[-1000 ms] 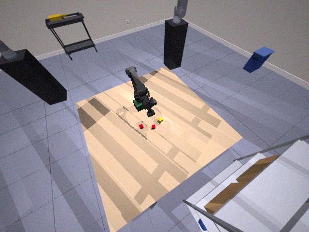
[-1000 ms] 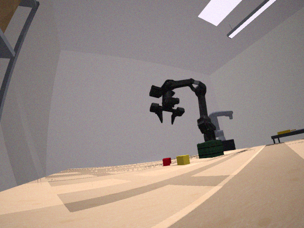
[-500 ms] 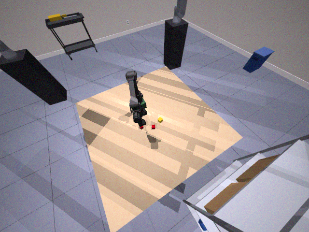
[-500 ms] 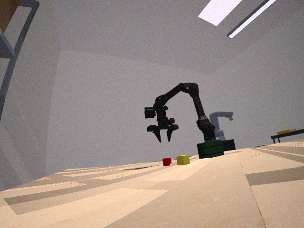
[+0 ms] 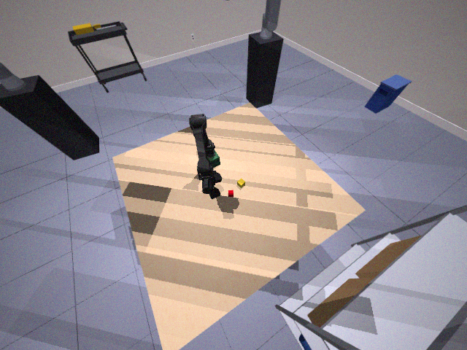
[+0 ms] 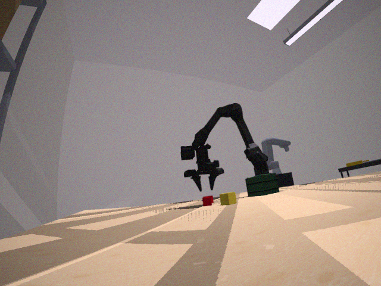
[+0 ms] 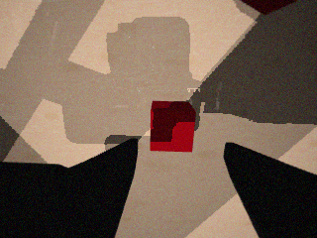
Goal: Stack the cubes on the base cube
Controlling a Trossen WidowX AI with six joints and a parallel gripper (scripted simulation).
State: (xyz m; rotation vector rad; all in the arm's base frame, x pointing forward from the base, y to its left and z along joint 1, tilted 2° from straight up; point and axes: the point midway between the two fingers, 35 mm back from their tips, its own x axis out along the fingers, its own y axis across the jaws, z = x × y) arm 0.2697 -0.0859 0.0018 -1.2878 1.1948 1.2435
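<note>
Now: the yellow cube 10 mm ahead of my gripper tip, 210 mm to the left of it and 40 mm below it.
</note>
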